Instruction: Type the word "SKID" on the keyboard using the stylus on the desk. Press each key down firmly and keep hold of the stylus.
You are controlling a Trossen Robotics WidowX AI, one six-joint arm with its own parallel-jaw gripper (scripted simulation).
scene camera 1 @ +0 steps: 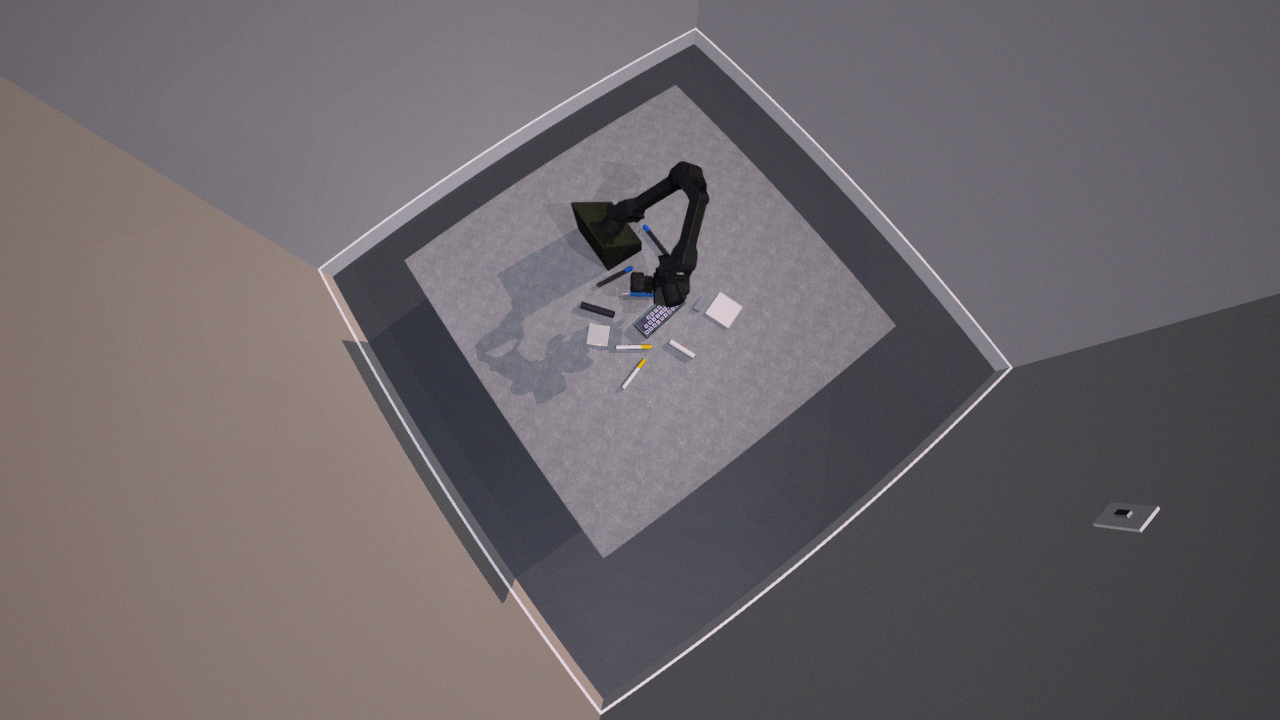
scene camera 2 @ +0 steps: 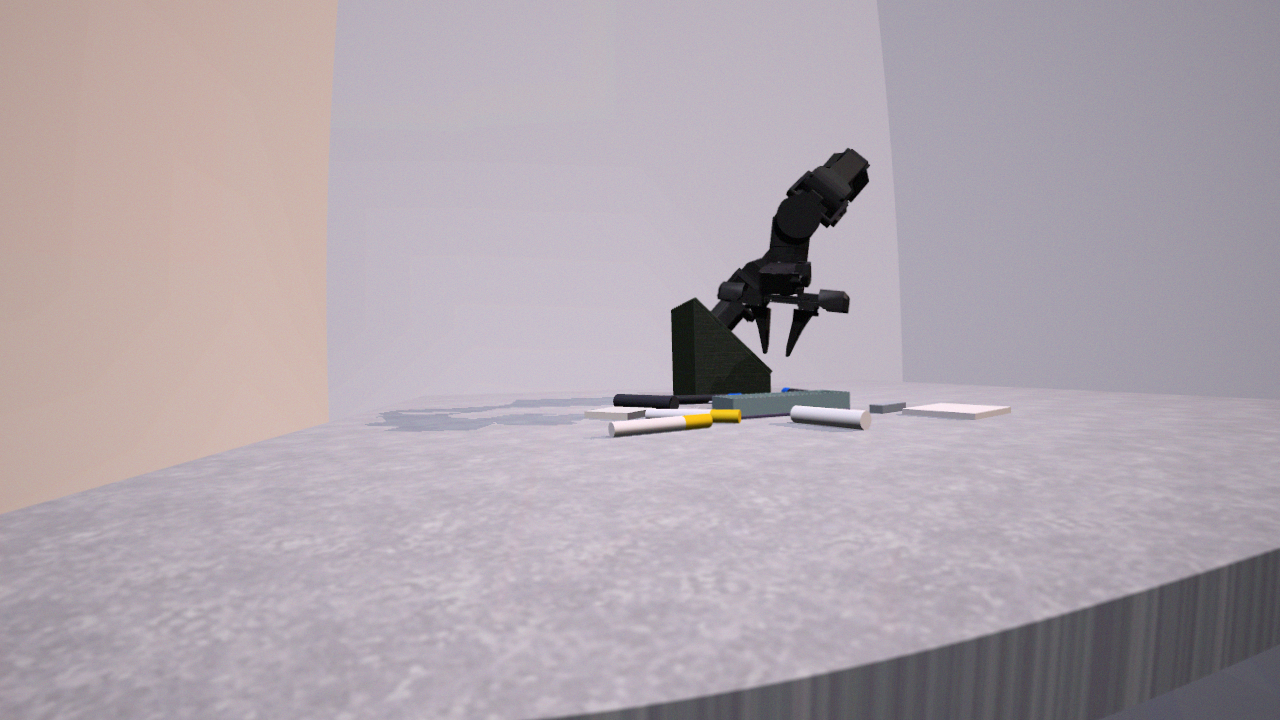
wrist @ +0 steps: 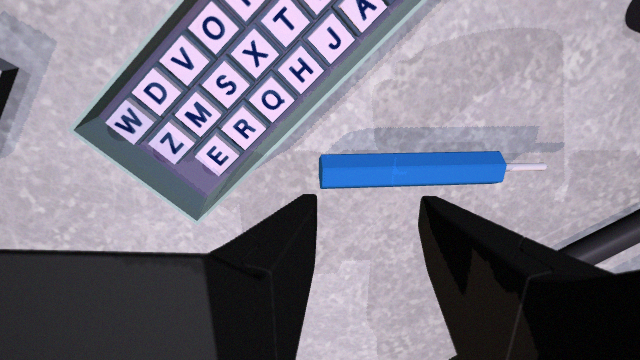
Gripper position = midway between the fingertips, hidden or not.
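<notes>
Through scene camera 2 I can see my gripper (scene camera 2: 776, 355), together with a dark bar (scene camera 2: 620, 400). My gripper is visible to scene camera 1 as well (scene camera 1: 655, 292). The wrist view gives me a blue stylus (wrist: 336, 171), and it shows my gripper (wrist: 367, 209) too.
</notes>
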